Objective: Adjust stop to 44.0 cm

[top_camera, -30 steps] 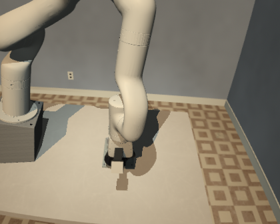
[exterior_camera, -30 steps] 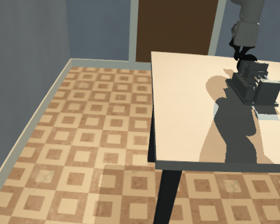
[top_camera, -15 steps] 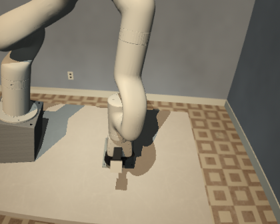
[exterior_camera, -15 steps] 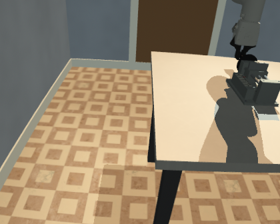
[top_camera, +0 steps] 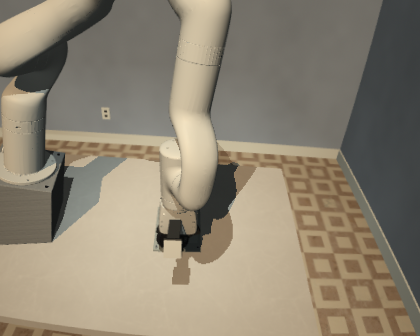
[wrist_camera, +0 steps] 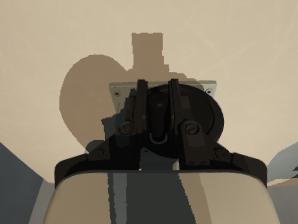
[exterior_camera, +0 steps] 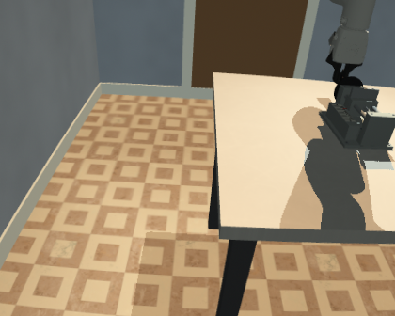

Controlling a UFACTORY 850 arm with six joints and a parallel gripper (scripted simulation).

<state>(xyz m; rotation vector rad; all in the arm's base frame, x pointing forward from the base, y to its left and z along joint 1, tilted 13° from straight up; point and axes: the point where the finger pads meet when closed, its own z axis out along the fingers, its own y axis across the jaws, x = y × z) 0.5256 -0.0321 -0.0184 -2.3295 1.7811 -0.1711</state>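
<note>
Right now the black handwheel is 2 cm to the left of my hand, 1 cm below it and 1 cm behind it. Round my hand: handwheel handle: 1 cm to the left.
</note>
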